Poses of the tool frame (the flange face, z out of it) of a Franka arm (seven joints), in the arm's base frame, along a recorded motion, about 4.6 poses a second.
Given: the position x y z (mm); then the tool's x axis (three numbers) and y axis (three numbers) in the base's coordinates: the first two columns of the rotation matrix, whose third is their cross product.
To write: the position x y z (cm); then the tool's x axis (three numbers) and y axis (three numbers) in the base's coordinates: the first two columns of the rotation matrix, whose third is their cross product. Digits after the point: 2 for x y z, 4 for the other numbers.
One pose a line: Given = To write
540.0 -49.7 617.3 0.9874 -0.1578 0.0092 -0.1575 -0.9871 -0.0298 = 54.00 -4.97 61.73 0.9874 -0.1578 0.0092 -0.1575 -0.9871 -0.0298
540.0 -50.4 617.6 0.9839 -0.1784 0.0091 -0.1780 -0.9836 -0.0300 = 54.00 -5.04 61.76 0.9839 -0.1784 0.0091 -0.1780 -0.9836 -0.0300
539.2 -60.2 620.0 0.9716 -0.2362 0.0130 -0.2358 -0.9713 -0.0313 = 53.92 -6.02 62.00 0.9716 -0.2362 0.0130 -0.2358 -0.9713 -0.0313
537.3 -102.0 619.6 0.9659 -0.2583 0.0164 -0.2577 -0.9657 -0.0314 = 53.73 -10.20 61.96 0.9659 -0.2583 0.0164 -0.2577 -0.9657 -0.0314
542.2 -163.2 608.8 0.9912 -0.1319 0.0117 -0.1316 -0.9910 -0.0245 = 54.22 -16.32 60.88 0.9912 -0.1319 0.0117 -0.1316 -0.9910 -0.0245
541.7 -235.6 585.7 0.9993 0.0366 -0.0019 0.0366 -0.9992 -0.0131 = 54.17 -23.56 58.57 0.9993 0.0366 -0.0019 0.0366 -0.9992 -0.0131
